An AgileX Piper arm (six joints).
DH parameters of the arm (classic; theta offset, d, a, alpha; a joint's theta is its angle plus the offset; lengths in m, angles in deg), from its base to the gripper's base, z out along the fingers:
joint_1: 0 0.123 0 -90
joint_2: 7.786 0 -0.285 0
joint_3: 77.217 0 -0.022 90
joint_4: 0 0.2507 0 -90
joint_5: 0 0 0 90
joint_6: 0 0.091 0 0
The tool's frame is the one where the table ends.
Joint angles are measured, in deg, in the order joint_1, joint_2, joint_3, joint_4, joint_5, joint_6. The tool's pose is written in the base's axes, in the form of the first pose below.
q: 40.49, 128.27, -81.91, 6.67, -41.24, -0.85
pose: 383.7, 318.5, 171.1, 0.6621, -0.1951, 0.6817, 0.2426
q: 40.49, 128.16, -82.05, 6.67, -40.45, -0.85
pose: 383.9, 318.7, 171.5, 0.6588, -0.1963, 0.6848, 0.2420
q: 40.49, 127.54, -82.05, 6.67, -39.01, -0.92
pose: 383.3, 318.5, 174.7, 0.6538, -0.1986, 0.6893, 0.2408
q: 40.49, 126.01, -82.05, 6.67, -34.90, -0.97
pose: 381.6, 317.8, 181.5, 0.6376, -0.2047, 0.7036, 0.2377
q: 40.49, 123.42, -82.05, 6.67, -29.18, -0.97
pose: 378.1, 316.0, 194.8, 0.6172, -0.2119, 0.7204, 0.2348
